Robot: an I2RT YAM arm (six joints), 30 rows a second.
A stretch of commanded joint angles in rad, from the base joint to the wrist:
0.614, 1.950, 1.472, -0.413, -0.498, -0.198
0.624, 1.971, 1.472, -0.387, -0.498, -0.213
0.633, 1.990, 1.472, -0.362, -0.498, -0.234
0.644, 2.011, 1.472, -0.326, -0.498, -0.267
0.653, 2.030, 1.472, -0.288, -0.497, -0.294
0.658, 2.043, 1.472, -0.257, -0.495, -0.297
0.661, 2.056, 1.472, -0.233, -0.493, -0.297
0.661, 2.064, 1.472, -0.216, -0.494, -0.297
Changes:
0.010, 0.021, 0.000, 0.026, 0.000, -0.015
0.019, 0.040, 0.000, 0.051, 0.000, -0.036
0.030, 0.061, 0.000, 0.087, 0.000, -0.069
0.039, 0.080, 0.000, 0.125, 0.001, -0.096
0.044, 0.093, 0.000, 0.156, 0.003, -0.099
0.047, 0.106, 0.000, 0.180, 0.005, -0.099
0.047, 0.114, 0.000, 0.197, 0.004, -0.099

